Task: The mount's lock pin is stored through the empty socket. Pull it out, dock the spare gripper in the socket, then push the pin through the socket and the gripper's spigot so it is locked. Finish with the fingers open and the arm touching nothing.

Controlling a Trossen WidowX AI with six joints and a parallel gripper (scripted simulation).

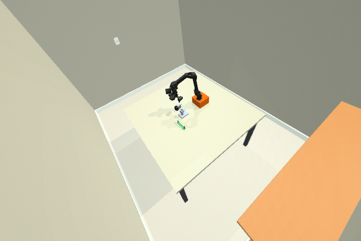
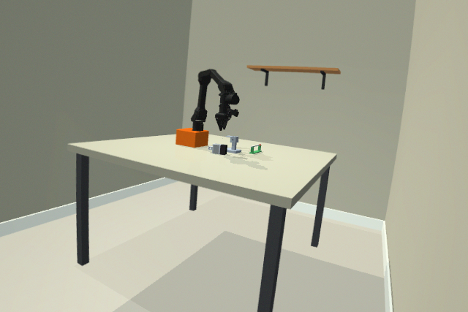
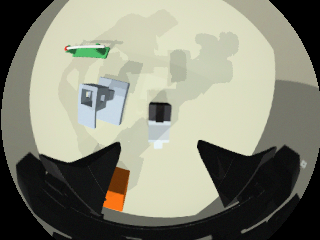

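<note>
Right now the spare gripper is 120 mm below my gripper tip and 20 mm behind it. From my gripper tip the other things lie so: grey mount (120 mm to the left, 90 mm below, 40 mm ahead).
</note>
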